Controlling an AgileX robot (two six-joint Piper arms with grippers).
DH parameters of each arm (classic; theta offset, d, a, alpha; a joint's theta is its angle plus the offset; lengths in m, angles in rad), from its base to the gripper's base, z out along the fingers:
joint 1: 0 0.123 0 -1.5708
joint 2: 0.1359 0 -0.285 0
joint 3: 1.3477 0 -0.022 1.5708
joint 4: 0 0.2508 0 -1.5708
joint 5: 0 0 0.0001 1.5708
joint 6: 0 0.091 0 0
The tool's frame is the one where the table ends.
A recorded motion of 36 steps. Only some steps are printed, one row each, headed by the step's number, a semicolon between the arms.
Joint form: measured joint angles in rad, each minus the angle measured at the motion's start. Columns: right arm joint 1, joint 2, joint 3, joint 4, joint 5, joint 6; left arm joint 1, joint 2, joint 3, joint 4, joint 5, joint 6.
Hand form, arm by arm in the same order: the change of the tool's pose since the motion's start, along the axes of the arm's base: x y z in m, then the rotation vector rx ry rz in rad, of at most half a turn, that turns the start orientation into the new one. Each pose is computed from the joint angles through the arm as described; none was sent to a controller.
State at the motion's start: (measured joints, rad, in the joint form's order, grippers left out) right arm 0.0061 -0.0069 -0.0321 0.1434 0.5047 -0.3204; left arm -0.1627 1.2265 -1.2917 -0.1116 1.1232 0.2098
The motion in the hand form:
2: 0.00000 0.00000 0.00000 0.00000 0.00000 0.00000; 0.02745 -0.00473 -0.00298 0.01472 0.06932 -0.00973
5: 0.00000 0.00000 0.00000 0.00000 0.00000 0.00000; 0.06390 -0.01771 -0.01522 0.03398 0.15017 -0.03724
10: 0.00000 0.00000 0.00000 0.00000 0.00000 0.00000; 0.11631 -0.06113 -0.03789 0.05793 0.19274 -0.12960
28: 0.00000 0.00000 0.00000 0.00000 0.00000 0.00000; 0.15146 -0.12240 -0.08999 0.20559 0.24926 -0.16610
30: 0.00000 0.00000 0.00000 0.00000 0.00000 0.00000; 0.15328 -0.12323 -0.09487 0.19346 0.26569 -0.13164
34: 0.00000 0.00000 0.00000 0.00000 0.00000 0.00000; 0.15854 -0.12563 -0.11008 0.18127 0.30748 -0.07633
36: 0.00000 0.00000 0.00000 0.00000 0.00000 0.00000; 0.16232 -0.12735 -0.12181 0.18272 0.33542 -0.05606
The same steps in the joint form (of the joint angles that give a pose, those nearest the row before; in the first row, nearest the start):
2: 0.0000 0.0000 0.0000 0.0000 0.0000 0.0000; 0.0000 0.1147 -0.0966 0.0000 0.0535 0.0046
5: 0.0000 0.0000 0.0000 0.0000 0.0000 0.0000; -0.0234 0.2661 -0.2097 0.0039 0.0984 0.0043
10: 0.0000 0.0000 0.0000 0.0000 0.0000 0.0000; -0.1155 0.4951 -0.3995 0.0108 0.1062 0.0051
28: 0.0000 0.0000 0.0000 0.0000 0.0000 0.0000; -0.2654 0.7257 -0.5375 0.1677 0.1078 -0.0999
30: 0.0000 0.0000 0.0000 0.0000 0.0000 0.0000; -0.2654 0.7374 -0.5376 0.1677 0.1079 -0.1386
34: 0.0000 0.0000 0.0000 0.0000 0.0000 0.0000; -0.2654 0.7732 -0.5376 0.1677 0.1078 -0.2007
36: 0.0000 0.0000 0.0000 0.0000 0.0000 0.0000; -0.2654 0.8009 -0.5382 0.1677 0.1078 -0.2234

